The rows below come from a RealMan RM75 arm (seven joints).
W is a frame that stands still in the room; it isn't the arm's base.
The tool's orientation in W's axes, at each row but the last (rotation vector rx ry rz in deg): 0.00, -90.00, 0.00; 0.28, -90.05, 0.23; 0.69, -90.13, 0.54; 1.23, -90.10, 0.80
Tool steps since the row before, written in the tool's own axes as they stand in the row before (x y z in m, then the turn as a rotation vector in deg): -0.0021, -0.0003, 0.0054, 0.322, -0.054, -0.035; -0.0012, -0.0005, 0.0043, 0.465, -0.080, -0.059; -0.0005, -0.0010, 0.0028, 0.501, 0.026, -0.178; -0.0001, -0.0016, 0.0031, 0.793, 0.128, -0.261
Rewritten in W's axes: -0.0054, -0.0003, -0.0021, 0.035, -0.054, 0.322; -0.0043, -0.0005, -0.0012, 0.059, -0.080, 0.465; -0.0028, -0.0010, -0.0005, 0.176, 0.028, 0.501; -0.0031, -0.0017, -0.0001, 0.257, 0.130, 0.794
